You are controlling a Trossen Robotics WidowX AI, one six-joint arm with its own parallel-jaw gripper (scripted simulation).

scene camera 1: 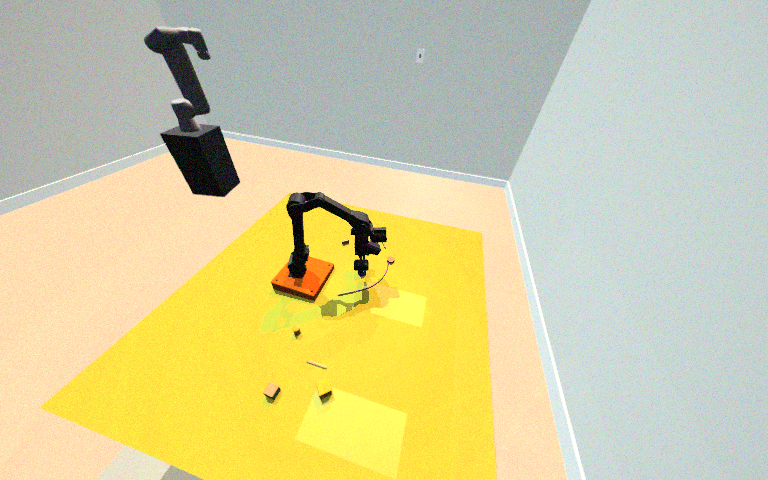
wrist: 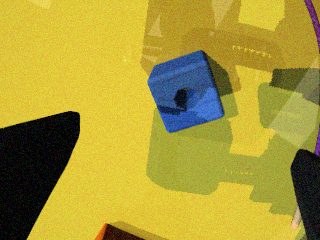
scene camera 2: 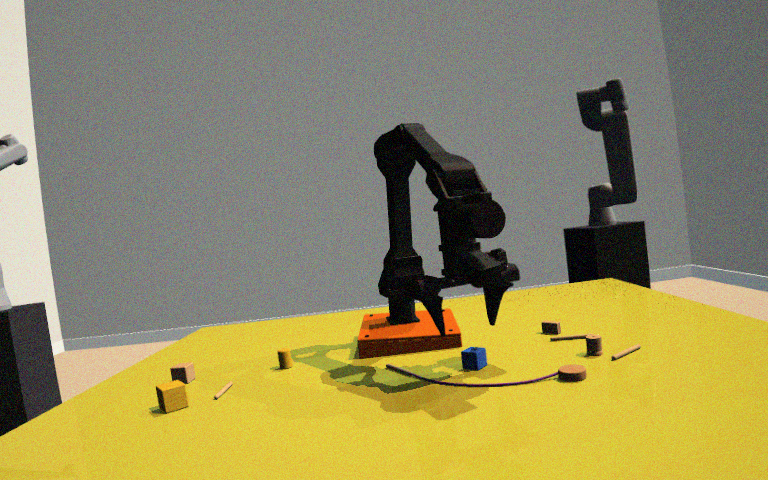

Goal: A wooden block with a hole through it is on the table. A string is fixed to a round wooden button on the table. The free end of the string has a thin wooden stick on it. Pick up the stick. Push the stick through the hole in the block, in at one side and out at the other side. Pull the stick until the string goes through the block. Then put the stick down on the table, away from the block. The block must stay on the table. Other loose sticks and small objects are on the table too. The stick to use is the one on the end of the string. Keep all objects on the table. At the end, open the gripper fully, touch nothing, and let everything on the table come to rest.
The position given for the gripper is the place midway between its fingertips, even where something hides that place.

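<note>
Gripper (scene camera 2: 468, 330), also visible as the gripper (wrist: 192, 143): open, holds nothing. A blue block (wrist: 179, 109) is present. A yellow cube (scene camera 2: 172, 396) is present as well; in the wrist view the cube is out of frame.
</note>
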